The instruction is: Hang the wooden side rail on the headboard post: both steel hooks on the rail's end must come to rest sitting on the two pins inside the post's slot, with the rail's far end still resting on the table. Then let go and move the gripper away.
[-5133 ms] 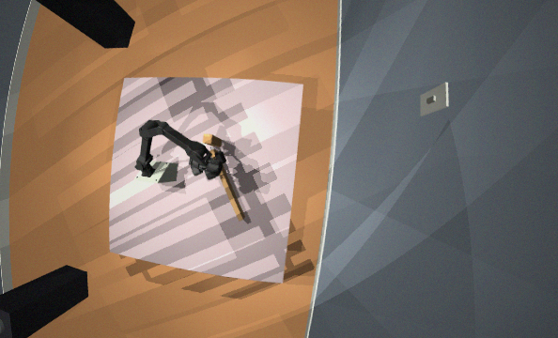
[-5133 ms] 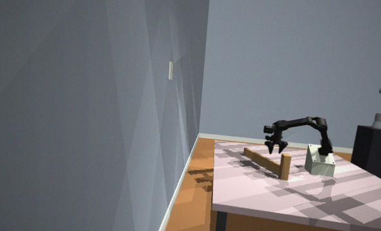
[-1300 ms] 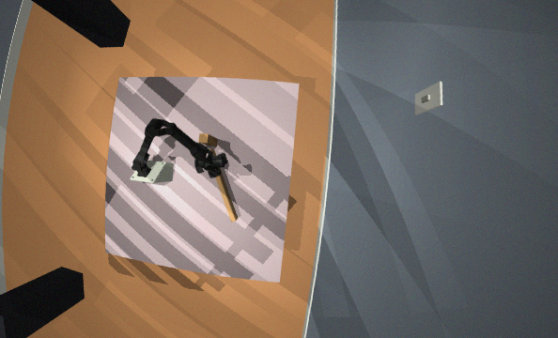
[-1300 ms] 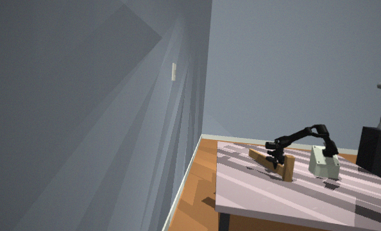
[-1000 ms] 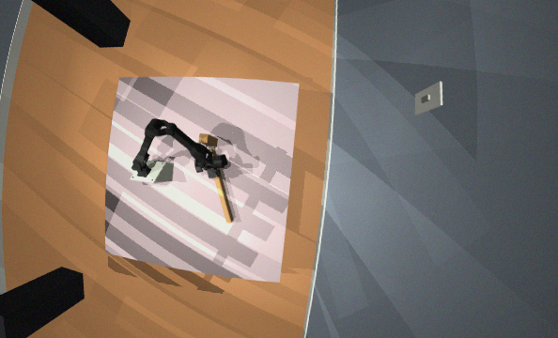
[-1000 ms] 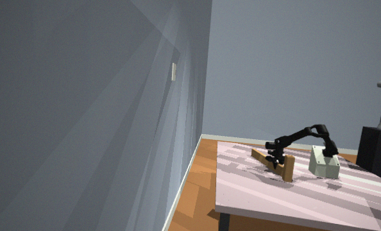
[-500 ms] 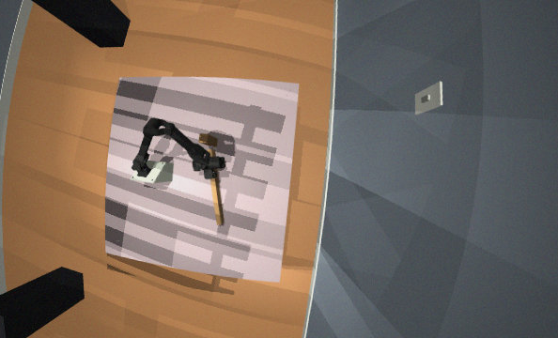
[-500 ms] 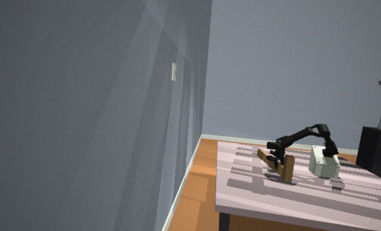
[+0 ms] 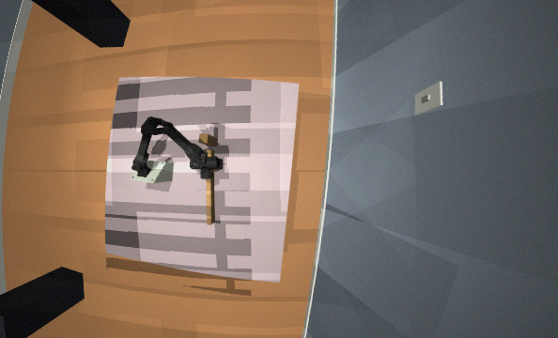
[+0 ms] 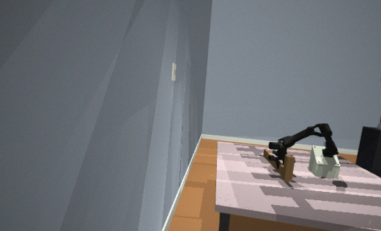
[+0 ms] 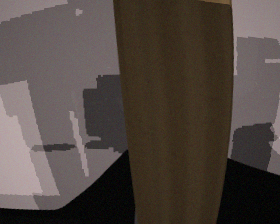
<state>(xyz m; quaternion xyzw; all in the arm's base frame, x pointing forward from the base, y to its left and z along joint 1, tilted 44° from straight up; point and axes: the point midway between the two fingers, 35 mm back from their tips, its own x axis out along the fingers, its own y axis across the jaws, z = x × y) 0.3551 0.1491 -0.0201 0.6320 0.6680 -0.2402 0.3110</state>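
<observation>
Right now the headboard post is 13 cm to the left of my gripper tip, 6 cm above it and 1 cm behind it.
</observation>
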